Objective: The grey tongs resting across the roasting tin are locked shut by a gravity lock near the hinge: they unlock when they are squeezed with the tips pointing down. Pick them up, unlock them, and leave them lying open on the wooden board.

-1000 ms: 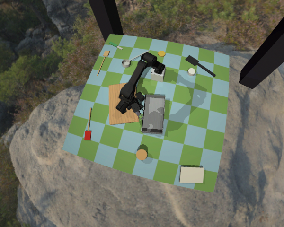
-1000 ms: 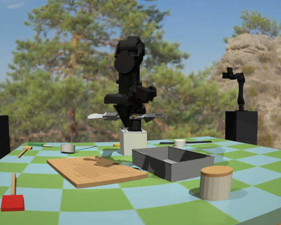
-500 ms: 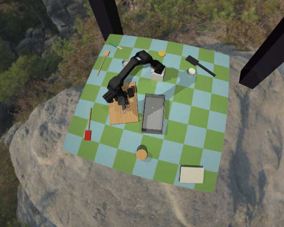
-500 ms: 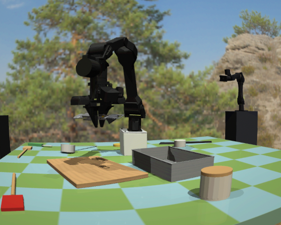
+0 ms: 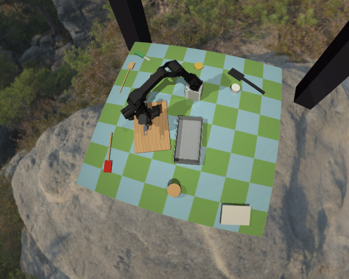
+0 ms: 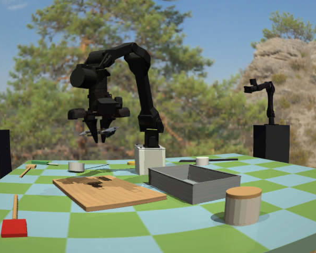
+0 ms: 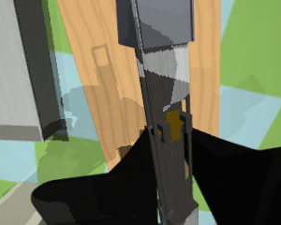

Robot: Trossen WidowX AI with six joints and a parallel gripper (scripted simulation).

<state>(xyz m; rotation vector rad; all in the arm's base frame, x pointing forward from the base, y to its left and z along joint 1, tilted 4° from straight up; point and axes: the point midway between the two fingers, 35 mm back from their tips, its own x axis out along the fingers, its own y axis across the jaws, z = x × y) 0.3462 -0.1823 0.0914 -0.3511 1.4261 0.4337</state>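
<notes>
Now: the yellow lock piece 40 mm above my gripper tip, 20 mm ahead of it and 10 mm to the left of it. The rest, counted from my gripper tip: wooden board 150 mm below, 10 mm to the right, 10 mm behind; then grey roasting tin 270 mm to the left, 120 mm below, 10 mm behind; then red spatula 300 mm ahead, 190 mm to the right, 150 mm below.
</notes>
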